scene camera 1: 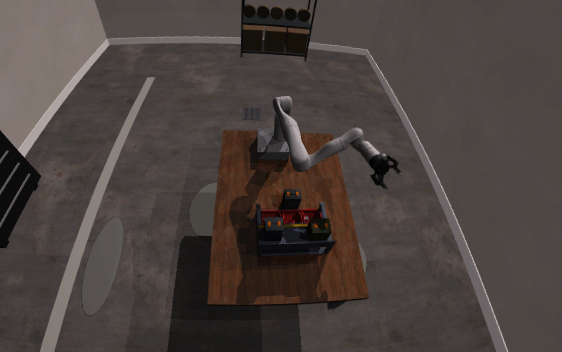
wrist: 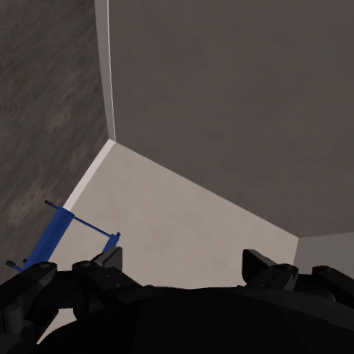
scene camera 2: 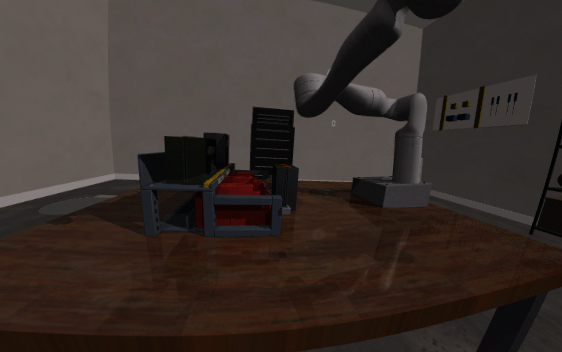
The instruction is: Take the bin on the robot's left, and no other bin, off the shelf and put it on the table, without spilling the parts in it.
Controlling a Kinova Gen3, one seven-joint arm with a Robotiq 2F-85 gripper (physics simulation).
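Frame: origin at the arm's base, x ahead, y left, z up, level; centimetres.
Where they show: gripper, fingertip midpoint: (scene camera 1: 393, 181) (wrist: 182, 262); arm's base, origin of the base link: (scene camera 1: 280, 136) (scene camera 2: 405, 181).
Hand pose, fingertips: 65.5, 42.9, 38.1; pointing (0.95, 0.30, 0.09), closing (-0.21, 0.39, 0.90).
Note:
Each offset is from my fingertips to the top centre of the thing, as dx, dy, dz. "spot": to the spot under its first point. Level surfaces: height alone.
A blue-grey shelf (scene camera 1: 295, 245) (scene camera 2: 209, 215) stands on the wooden table @[dz -46.6] (scene camera 1: 230, 280) (scene camera 2: 325, 280) with red bins in its lower level. The bin on the robot's left (scene camera 1: 312, 214) (scene camera 2: 241, 215) is at the right end of the row in scene camera 1 and nearest the viewer in scene camera 2. Its contents are too small to make out. My gripper (scene camera 1: 392, 180) (wrist: 182, 262) is open and empty, high up and out past the table's right side in scene camera 1, well away from the bin. The gripper does not show in scene camera 2.
Dark boxes @[spot: +9.2, -52.7, -24.4] (scene camera 1: 273, 228) @[+6.9, -29.1, -26.7] (scene camera 1: 320, 229) stand on the shelf's top. Another dark box @[-16.1, -39.9, -33.4] (scene camera 1: 292, 199) (scene camera 2: 286, 187) stands on the table between shelf and robot base (scene camera 1: 272, 145) (scene camera 2: 395, 192). In the wrist view, a blue frame (wrist: 52, 237) shows by a wall.

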